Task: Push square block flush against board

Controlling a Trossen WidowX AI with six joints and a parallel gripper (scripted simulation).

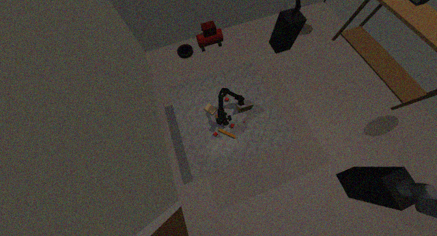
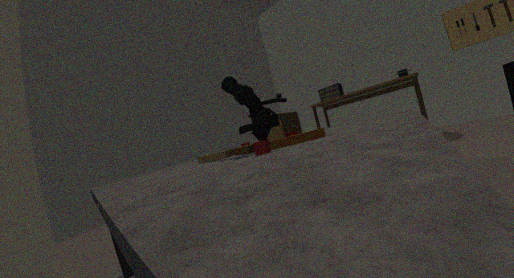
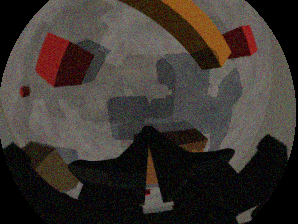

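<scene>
My gripper tip is 6 cm to the left of the brown square block and 3 cm short of it. The rest, counted from my gripper tip: tan board (22 cm to the right, 11 cm ahead); yellow bar (16 cm to the left, 1 cm ahead, 1 cm above).
</scene>
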